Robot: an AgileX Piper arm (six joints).
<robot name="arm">
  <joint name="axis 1" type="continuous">
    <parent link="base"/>
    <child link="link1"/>
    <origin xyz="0 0 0.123"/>
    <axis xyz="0 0 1"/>
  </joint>
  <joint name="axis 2" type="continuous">
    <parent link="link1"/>
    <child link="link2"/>
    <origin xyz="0 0 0"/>
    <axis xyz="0 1 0"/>
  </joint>
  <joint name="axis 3" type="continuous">
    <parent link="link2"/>
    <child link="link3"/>
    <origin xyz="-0.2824 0 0.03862"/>
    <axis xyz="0 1 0"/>
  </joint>
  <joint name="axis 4" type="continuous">
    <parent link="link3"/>
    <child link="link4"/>
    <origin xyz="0.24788 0 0.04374"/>
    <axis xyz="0.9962 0 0.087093"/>
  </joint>
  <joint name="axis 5" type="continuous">
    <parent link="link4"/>
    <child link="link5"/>
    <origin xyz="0 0 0"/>
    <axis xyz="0 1 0"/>
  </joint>
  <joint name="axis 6" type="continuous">
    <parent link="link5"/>
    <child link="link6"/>
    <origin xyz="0.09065 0 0.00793"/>
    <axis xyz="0.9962 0 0.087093"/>
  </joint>
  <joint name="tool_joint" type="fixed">
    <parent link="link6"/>
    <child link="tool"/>
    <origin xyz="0 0 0" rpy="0 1.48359 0"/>
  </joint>
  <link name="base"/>
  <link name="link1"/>
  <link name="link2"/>
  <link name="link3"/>
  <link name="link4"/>
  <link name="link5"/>
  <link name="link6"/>
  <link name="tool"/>
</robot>
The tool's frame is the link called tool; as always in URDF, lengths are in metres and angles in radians. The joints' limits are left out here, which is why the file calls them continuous.
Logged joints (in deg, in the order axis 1, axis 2, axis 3, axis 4, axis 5, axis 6), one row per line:
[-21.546, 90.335, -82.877, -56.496, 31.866, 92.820]
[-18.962, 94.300, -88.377, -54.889, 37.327, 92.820]
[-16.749, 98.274, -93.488, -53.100, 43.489, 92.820]
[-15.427, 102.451, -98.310, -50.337, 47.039, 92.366]
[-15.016, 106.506, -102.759, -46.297, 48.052, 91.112]
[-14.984, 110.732, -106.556, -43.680, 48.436, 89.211]
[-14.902, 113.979, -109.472, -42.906, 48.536, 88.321]
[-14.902, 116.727, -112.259, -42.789, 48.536, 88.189]
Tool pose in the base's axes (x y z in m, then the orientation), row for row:
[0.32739, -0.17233, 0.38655, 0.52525, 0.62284, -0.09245, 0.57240]
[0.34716, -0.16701, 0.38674, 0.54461, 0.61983, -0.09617, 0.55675]
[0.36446, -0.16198, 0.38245, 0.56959, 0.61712, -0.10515, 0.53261]
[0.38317, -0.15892, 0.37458, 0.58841, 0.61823, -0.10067, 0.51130]
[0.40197, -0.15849, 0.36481, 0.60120, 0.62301, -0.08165, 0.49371]
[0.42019, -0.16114, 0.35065, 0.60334, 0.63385, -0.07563, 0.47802]
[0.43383, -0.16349, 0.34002, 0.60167, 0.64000, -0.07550, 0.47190]
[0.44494, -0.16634, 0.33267, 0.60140, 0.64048, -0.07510, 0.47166]
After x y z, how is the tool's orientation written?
As a quaternion, x y z w.
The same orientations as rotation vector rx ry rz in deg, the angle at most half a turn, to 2 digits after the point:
[70.57, 83.68, -12.42]
[73.65, 83.82, -13.01]
[77.82, 84.32, -14.37]
[81.13, 85.25, -13.88]
[83.53, 86.56, -11.34]
[84.41, 88.68, -10.58]
[84.41, 89.78, -10.59]
[84.38, 89.86, -10.54]

